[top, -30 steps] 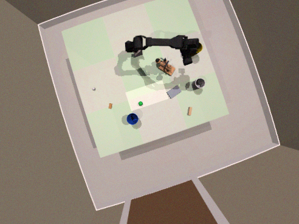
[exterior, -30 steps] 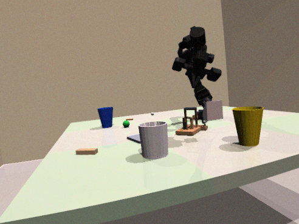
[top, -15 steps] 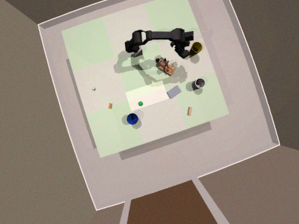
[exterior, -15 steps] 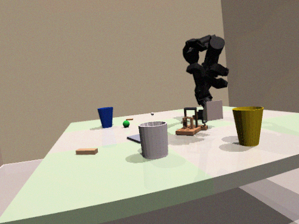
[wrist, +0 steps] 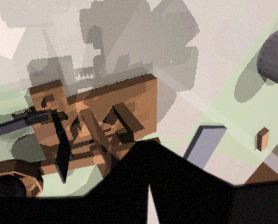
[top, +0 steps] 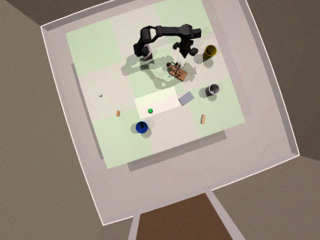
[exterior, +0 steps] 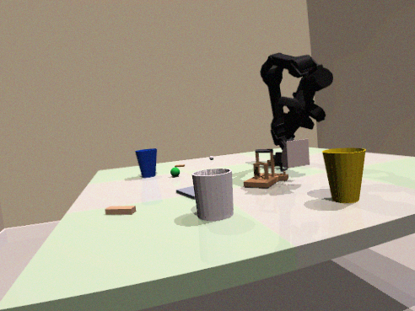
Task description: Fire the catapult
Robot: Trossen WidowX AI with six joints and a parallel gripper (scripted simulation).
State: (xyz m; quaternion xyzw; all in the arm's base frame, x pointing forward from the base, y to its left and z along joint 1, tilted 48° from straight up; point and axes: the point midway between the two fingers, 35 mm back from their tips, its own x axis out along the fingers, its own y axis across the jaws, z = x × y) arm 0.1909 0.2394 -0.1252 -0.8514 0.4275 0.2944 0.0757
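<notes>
My gripper tip is now 30 mm past the black ball, 120 mm to the left of it and 80 mm above it. The rest, counted from my gripper tip: yellow cup: 10 mm ahead, 230 mm to the left, 110 mm below; flat grey plate: 290 mm ahead, 80 mm to the right, 140 mm below; brown wooden catapult: 20 mm ahead, 80 mm to the right, 90 mm below.
</notes>
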